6 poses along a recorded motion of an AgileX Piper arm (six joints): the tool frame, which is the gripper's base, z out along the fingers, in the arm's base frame.
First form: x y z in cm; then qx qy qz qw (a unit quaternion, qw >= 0).
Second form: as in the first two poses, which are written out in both.
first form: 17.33, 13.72, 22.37, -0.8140, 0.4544, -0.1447, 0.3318
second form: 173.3, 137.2, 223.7, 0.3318, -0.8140, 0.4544, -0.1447
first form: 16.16, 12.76, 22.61, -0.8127, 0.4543, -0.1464, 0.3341
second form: 161.6, 127.6, 226.1, 0.3341, -0.8127, 0.4543, -0.1464
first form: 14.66, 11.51, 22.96, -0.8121, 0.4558, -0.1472, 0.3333
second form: 146.6, 115.1, 229.6, 0.3333, -0.8121, 0.4558, -0.1472
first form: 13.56, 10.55, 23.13, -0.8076, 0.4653, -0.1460, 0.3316
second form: 135.6, 105.5, 231.3, 0.3316, -0.8076, 0.4653, -0.1460
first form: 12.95, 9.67, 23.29, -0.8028, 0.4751, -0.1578, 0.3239
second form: 129.5, 96.7, 232.9, 0.3239, -0.8028, 0.4751, -0.1578
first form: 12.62, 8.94, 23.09, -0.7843, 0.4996, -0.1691, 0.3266
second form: 126.2, 89.4, 230.9, 0.3266, -0.7843, 0.4996, -0.1691
